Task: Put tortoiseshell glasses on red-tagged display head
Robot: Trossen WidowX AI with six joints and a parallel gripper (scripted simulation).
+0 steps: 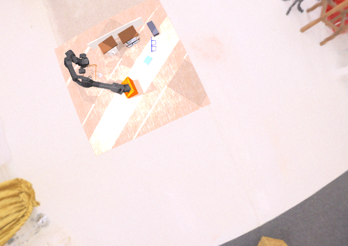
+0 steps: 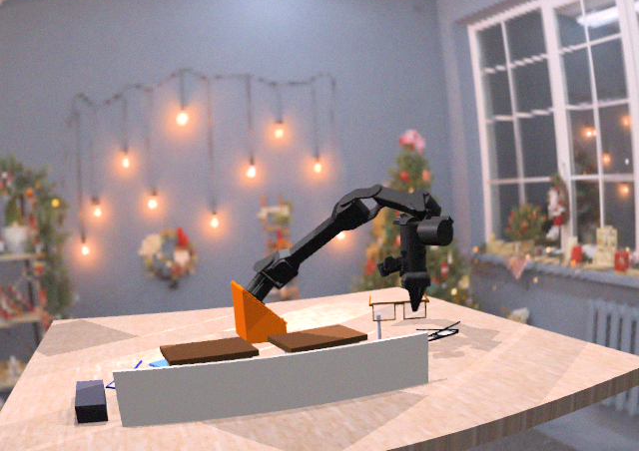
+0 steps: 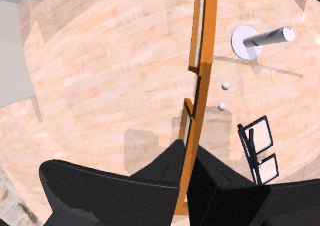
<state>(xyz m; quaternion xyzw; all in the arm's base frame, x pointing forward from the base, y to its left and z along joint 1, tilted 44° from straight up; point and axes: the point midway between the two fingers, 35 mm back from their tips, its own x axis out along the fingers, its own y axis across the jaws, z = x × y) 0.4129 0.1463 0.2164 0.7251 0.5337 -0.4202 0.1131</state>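
The disc is 10 cm behind my gripper tip, 4 cm to the right of it and 8 cm below it. Round my gripper tip: white panel (17 cm ahead, 40 cm to the right, 5 cm below); display head (3 cm ahead, 50 cm to the right, 5 cm below); blue square (24 cm behind, 54 cm to the right, 10 cm below).
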